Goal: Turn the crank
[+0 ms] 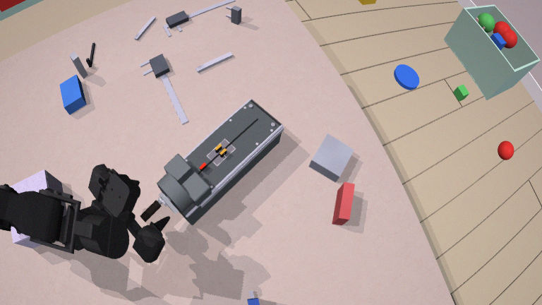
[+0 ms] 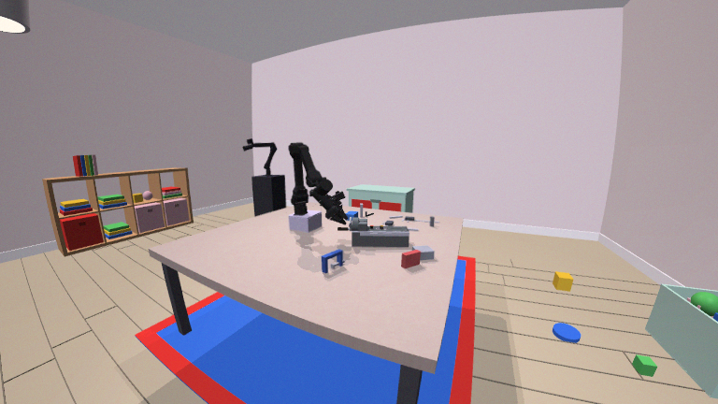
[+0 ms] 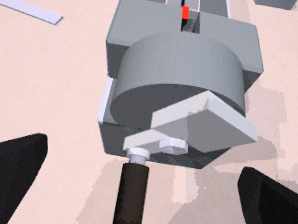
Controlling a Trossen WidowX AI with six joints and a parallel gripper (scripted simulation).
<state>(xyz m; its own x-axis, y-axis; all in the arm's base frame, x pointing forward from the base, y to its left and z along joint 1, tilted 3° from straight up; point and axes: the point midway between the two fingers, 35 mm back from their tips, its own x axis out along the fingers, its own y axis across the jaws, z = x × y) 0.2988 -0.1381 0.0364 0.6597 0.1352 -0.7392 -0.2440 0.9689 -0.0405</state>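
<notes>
My gripper tip is now 4 cm above the dark brown crank handle and 2 cm past it. From my gripper tip the other things lie so: red pointer (12 cm ahead, 2 cm below, 1 cm to the left); then red block (32 cm ahead, 18 cm to the right, 8 cm below); then grey block (36 cm ahead, 8 cm to the right, 8 cm below).
</notes>
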